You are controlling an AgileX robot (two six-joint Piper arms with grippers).
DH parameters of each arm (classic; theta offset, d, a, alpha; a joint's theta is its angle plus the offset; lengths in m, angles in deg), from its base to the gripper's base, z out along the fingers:
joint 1: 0 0.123 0 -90
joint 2: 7.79 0 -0.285 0
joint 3: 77.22 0 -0.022 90
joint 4: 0 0.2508 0 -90
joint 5: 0 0 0.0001 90
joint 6: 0 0.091 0 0
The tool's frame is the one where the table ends.
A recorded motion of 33 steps. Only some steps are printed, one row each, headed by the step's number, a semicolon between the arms.
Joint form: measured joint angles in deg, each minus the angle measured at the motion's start. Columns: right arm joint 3, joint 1, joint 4, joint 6, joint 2, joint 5; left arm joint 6, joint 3, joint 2, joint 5, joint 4, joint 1.
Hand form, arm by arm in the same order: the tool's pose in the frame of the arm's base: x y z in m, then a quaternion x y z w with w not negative. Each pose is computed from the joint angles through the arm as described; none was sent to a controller.
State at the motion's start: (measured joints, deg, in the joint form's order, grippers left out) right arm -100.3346 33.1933 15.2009 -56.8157 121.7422 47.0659; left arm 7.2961 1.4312 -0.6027 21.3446 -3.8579 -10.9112
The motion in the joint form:
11: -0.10 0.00 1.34 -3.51 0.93 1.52; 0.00 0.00 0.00 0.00 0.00 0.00
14: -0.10 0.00 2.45 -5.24 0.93 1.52; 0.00 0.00 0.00 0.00 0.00 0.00
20: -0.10 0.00 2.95 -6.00 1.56 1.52; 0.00 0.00 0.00 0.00 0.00 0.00
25: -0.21 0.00 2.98 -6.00 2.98 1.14; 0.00 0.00 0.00 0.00 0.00 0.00
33: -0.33 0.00 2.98 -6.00 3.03 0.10; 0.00 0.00 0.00 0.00 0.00 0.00
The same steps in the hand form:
11: 0.3818 0.2730 0.2061 -0.65666 0.71425 0.07331 0.23079; 0.0513 -0.0122 0.1719 0.10953 0.79706 -0.04717 0.59201
14: 0.3812 0.2742 0.2065 -0.66317 0.70677 0.07798 0.23366; 0.0513 -0.0122 0.1719 0.10953 0.79706 -0.04717 0.59201
20: 0.3817 0.2751 0.2015 -0.66627 0.70479 0.08105 0.22975; 0.0513 -0.0122 0.1719 0.10953 0.79706 -0.04717 0.59201
25: 0.3840 0.2765 0.1906 -0.66599 0.70743 0.08215 0.22191; 0.0513 -0.0122 0.1719 0.10953 0.79706 -0.04717 0.59201
33: 0.3857 0.2772 0.1914 -0.66380 0.70700 0.07909 0.23080; 0.0513 -0.0122 0.1719 0.10953 0.79706 -0.04717 0.59201

